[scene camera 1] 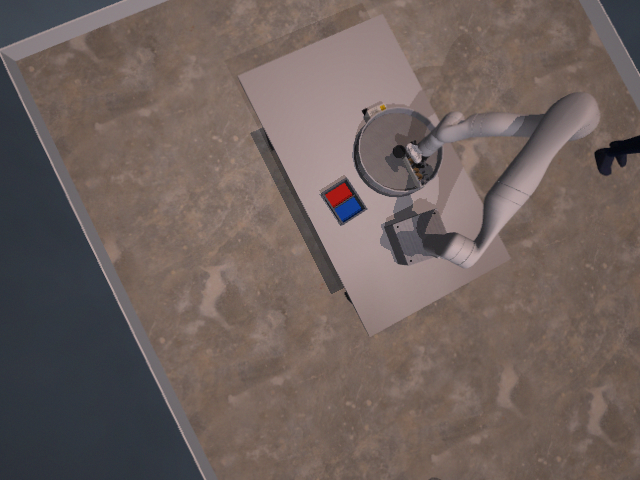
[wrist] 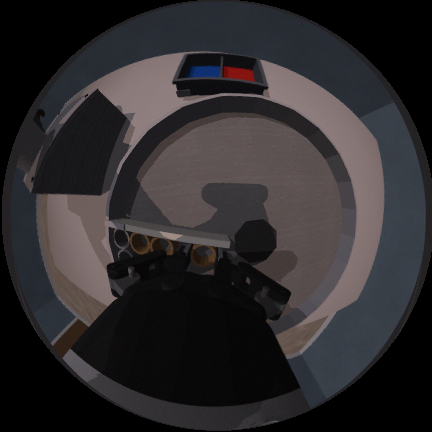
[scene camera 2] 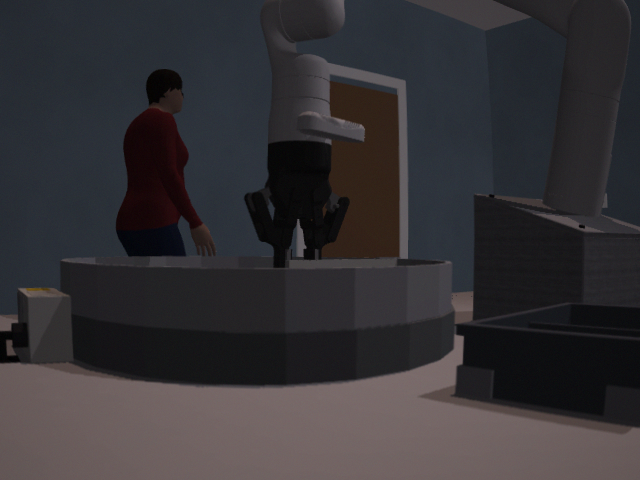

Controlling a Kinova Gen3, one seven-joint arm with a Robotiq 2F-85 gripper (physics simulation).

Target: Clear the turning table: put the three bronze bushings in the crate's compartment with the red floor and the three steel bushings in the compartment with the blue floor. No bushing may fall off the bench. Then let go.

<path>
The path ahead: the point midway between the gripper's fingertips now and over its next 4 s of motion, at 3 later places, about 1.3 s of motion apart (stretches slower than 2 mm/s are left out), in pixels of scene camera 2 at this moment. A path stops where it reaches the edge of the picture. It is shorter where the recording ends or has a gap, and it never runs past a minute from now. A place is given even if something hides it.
The gripper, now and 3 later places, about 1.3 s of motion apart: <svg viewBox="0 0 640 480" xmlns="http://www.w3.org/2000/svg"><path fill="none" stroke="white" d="M297 281L300 222L302 137L489 104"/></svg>
</path>
